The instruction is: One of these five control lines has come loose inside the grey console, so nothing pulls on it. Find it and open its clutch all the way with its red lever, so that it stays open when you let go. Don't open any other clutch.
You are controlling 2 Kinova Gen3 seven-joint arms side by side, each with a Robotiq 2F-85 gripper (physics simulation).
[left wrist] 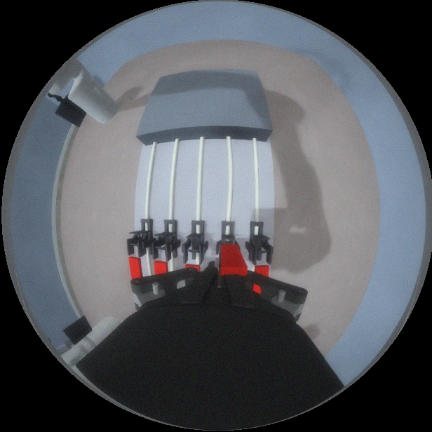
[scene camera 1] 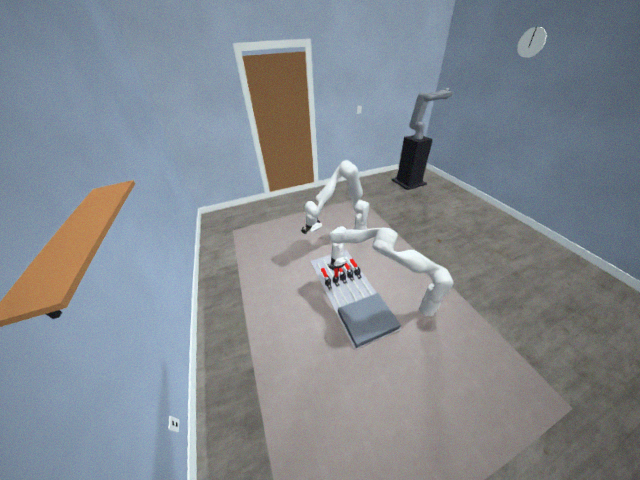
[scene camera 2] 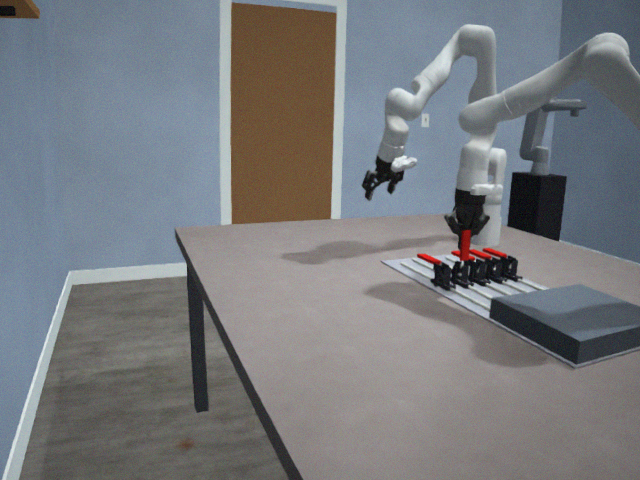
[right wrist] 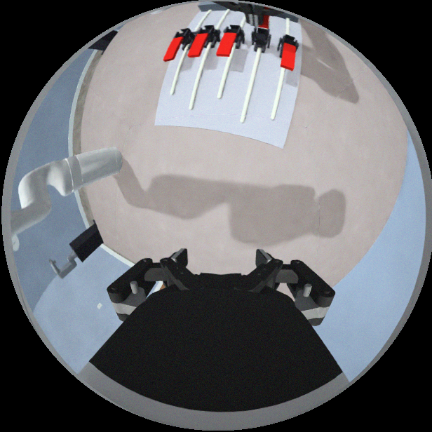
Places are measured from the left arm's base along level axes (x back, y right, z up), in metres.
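Pixels of known places: left gripper, fingertip midpoint: (scene camera 1: 336,272) (scene camera 2: 463,251); right gripper, fingertip midpoint: (scene camera 2: 379,195); left arm's base, link origin: (scene camera 1: 426,309); right arm's base, link origin: (scene camera 2: 483,243).
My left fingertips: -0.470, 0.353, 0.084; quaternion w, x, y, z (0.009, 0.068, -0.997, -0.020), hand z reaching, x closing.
Ahead of a thing's pixels: the offset from my left fingertips to its top centre, as dx, dy, dz. "*": to the spot under its first point. Level surfaces: height alone.
The grey console @[+0.099, -0.332, -0.037] (scene camera 1: 369,317) (scene camera 2: 573,310) (left wrist: 207,105) has five pale control lines running from it through five black clutches. One red lever @[-0.010, -0.008, +0.059] (scene camera 1: 336,272) (scene camera 2: 465,246) (left wrist: 233,257) stands about upright on its clutch @[* +0.002, +0.001, -0.056] (scene camera 2: 461,273) (right wrist: 260,39), second from the right in the left wrist view. The other four levers lie low, pointing away from the console; one is the end lever @[-0.070, +0.021, -0.025] (scene camera 2: 429,258) (right wrist: 288,56). My left gripper (scene camera 2: 460,241) (left wrist: 220,264) is shut and empty, its fingertips close against the upright lever's side away from the console. My right gripper (scene camera 2: 379,192) (right wrist: 221,256) is open, high above the table.
The clutches and console sit on a pale board @[* -0.042, -0.321, -0.079] (scene camera 2: 516,331) (right wrist: 200,117) on the table @[dz -0.084] (scene camera 1: 413,408) (scene camera 2: 330,330). The neighbouring levers lie close on both sides of the upright one. The right arm (scene camera 1: 351,180) (scene camera 2: 434,72) stands beyond the board.
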